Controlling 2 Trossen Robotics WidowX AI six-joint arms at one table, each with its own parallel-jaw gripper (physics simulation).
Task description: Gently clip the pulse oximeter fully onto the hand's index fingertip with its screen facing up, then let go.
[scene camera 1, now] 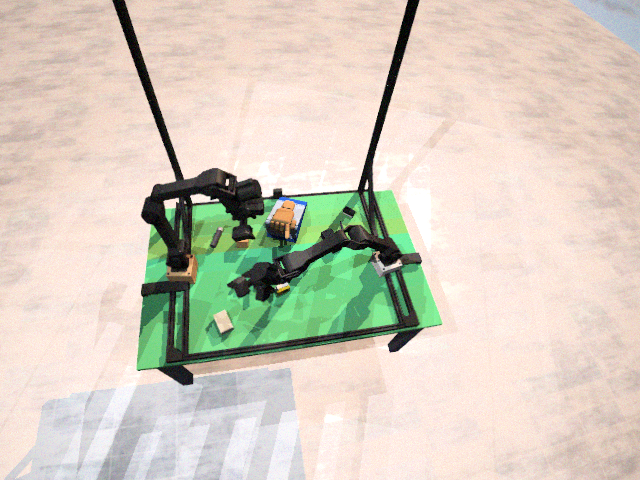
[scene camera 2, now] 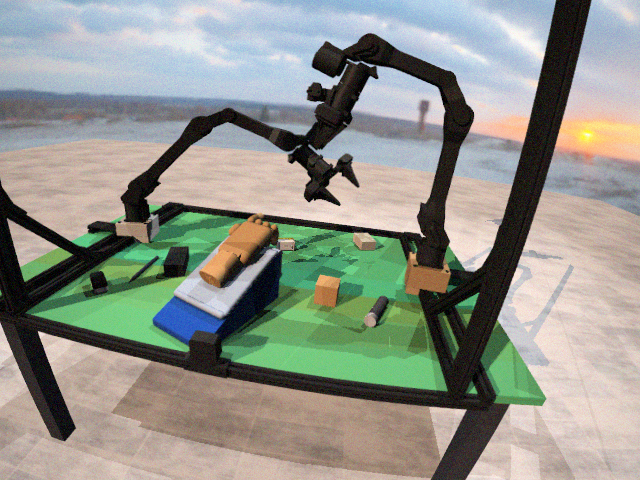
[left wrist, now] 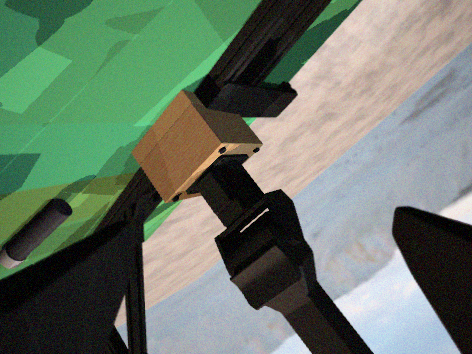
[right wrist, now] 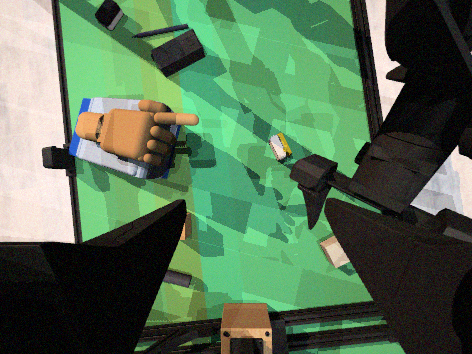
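Note:
A small white-and-yellow clip, apparently the pulse oximeter, lies on the table; which way its screen faces is too small to tell. The tan hand rests on a blue-and-white wedge, its index finger extended and bare. My left gripper is open and empty, above the table; in the right wrist view one finger shows near the clip. My right gripper is open and empty, high above the table, pointing down.
An orange cube and a dark cylinder lie near the wedge. A beige block lies apart. A black box, a pen and a small black-and-grey block lie beyond the hand.

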